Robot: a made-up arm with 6 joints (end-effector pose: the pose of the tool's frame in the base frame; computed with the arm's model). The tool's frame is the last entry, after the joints. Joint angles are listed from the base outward.
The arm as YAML. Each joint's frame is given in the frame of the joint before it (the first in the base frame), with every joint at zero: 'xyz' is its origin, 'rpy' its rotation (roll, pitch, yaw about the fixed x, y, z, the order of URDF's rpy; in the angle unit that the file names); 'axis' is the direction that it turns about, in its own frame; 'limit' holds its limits. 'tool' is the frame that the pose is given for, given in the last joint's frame.
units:
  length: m
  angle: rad
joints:
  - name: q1
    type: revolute
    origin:
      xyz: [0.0, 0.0, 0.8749]
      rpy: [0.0, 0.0, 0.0]
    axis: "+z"
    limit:
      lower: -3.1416
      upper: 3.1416
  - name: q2
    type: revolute
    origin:
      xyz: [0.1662, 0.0, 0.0]
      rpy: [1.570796, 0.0, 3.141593]
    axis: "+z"
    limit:
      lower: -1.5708
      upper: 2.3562
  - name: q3
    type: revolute
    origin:
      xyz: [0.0, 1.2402, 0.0]
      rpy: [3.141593, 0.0, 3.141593]
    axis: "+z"
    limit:
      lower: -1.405
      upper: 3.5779
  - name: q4
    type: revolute
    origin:
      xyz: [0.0, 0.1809, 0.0]
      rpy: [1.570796, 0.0, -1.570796]
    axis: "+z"
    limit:
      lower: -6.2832
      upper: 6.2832
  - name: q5
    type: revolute
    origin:
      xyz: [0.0, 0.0, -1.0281]
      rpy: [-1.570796, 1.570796, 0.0]
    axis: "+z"
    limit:
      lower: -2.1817
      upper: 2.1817
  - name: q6
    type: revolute
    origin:
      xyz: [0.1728, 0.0, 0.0]
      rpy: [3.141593, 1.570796, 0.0]
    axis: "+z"
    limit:
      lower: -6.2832
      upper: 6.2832
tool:
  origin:
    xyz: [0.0, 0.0, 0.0]
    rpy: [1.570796, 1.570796, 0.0]
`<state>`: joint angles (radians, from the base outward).
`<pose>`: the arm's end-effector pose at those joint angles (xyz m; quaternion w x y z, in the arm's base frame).
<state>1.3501 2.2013 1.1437 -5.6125 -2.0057 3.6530</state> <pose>0.4645 1.6254 -0.6600 0.8227 -0.0882 0.0489 -0.5595</pose>
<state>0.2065 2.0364 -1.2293 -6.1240 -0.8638 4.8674</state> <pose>0.1378 0.0076 0.4085 0.2855 0.4011 -0.6773 0.5467</pose>
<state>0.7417 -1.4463 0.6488 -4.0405 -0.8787 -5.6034</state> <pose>-1.3030 -1.3350 1.8823 0.6265 -0.2007 -0.0081 -0.7531</pose>
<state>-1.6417 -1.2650 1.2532 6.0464 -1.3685 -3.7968</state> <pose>0.1734 1.8814 1.8555 0.1931 0.7506 -0.3981 0.4907</pose>
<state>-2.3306 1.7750 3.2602 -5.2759 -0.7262 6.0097</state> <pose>-1.0073 -0.9194 1.7867 0.0225 0.3902 0.0548 0.9188</pose>
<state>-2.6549 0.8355 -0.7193 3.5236 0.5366 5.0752</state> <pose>-1.0793 -0.5339 0.5320 0.7641 0.2741 0.5824 0.0423</pose>
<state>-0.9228 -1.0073 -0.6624 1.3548 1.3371 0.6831</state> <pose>0.1609 0.0596 2.1026 0.3115 -0.9090 -0.2708 -0.0582</pose>
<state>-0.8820 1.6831 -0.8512 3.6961 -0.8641 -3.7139</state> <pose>0.4533 -0.4417 -0.1551 0.5763 0.5199 0.5958 -0.2066</pose>
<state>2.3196 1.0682 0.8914 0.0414 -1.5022 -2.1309</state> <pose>-1.5457 1.6737 1.2979 0.7374 -0.0898 0.6678 0.0468</pose>
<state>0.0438 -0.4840 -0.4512 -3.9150 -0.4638 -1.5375</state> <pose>0.7650 -0.0205 2.2475 0.8936 -0.3869 -0.1088 -0.2001</pose>
